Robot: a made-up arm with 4 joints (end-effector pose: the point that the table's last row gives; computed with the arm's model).
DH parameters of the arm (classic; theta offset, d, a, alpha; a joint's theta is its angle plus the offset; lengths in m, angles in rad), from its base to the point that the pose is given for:
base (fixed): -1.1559 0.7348 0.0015 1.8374
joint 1: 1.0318 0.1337 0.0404 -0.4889
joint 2: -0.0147 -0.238 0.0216 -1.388
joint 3: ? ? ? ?
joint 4: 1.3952 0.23 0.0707 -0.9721
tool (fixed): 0.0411 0.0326 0 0
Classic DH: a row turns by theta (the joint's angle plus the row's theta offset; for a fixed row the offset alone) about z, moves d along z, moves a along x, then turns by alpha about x.
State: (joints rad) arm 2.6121 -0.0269 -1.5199 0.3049
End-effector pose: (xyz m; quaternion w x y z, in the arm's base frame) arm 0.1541 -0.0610 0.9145 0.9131 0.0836 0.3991 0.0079
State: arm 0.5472 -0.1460 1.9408 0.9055
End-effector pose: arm 0.0139 -0.1269 1.0601 0.2912 -0.1233 -0.4386 0.8412
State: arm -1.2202 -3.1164 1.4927 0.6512
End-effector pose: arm -0.1150 0.1859 0.6908 0.1843 0.3935 -0.1580 -0.8867
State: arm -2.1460 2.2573 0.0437 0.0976
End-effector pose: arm -0.1252 -0.0482 0.6432 0.2947 -0.2792 -0.8903 0.2062
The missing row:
joint 3: 0 -0.0535 -0.041 1.388
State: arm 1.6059 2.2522 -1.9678 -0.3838
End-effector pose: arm 0.0194 -0.0848 1.0732 0.5134 -0.0403 0.4486 -0.7305
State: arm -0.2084 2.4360 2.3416 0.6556
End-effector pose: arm 0.1863 0.1912 0.6290 0.2816 -0.2743 0.5607 0.7288
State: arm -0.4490 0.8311 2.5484 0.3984
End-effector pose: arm 0.2830 0.0101 0.8957 0.4448 0.1531 -0.0490 0.8811
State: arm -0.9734 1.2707 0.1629 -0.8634
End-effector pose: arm -0.0817 -0.0929 0.7648 0.7021 -0.3408 -0.6252 0.0101
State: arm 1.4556 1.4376 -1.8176 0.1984
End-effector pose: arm 0.1321 -0.2124 0.9610 0.8353 0.0833 0.4802 -0.2543
